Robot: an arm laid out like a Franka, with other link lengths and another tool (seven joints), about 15 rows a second.
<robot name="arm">
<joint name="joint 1" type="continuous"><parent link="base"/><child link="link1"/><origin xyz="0 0 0.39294" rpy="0 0 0"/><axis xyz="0 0 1"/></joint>
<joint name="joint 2" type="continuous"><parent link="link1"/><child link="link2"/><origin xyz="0 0 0" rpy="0 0 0"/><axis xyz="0 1 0"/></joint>
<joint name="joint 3" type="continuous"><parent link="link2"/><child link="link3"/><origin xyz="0 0 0.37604" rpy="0 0 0"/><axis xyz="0 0 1"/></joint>
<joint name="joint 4" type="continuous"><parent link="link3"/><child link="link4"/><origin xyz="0.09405 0 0" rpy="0 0 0"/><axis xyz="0 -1 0"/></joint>
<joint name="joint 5" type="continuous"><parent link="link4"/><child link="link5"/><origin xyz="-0.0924 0 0.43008" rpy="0 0 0"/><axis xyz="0 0 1"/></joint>
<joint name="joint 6" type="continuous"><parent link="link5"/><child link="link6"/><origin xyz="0 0 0" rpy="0 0 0"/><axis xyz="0 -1 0"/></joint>
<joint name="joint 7" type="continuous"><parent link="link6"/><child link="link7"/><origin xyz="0.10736 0 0" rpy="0 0 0"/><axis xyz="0 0 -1"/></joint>
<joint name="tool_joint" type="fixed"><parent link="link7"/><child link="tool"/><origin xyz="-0.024 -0.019 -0.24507" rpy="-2.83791 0 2.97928"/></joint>
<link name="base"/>
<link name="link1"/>
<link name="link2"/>
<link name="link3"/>
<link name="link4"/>
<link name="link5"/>
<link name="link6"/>
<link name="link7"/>
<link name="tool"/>
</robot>
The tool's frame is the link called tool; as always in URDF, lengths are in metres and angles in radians. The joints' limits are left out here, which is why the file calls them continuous.
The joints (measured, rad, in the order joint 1, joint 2, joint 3, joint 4, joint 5, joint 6, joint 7), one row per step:
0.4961 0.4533 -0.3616 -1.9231 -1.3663 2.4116 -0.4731
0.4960 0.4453 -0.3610 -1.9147 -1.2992 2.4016 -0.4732
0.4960 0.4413 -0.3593 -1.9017 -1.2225 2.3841 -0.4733
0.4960 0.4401 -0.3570 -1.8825 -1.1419 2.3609 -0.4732
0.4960 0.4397 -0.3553 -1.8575 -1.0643 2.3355 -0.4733
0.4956 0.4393 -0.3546 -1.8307 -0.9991 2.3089 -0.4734
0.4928 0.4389 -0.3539 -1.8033 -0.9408 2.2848 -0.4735
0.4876 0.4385 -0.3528 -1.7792 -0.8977 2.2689 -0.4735
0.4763 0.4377 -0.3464 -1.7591 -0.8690 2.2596 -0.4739
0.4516 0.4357 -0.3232 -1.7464 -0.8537 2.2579 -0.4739
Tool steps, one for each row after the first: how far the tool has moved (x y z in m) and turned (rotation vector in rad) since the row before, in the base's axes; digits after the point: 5 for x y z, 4 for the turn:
-0.00127 -0.00232 0.00619 0.0471 -0.0140 -0.0517
-0.00147 -0.00242 0.00488 0.0492 -0.0128 -0.0612
-0.00074 -0.00187 0.00538 0.0496 -0.0135 -0.0657
0.00065 -0.00111 0.00757 0.0479 -0.0156 -0.0636
0.00141 -0.00140 0.00909 0.0394 -0.0154 -0.0562
0.00191 -0.00204 0.00950 0.0373 -0.0153 -0.0510
0.00270 -0.00221 0.00884 0.0307 -0.0149 -0.0374
0.00321 -0.00258 0.00755 0.0245 -0.0131 -0.0253
0.00277 -0.00084 0.00339 0.0235 -0.0082 -0.0116

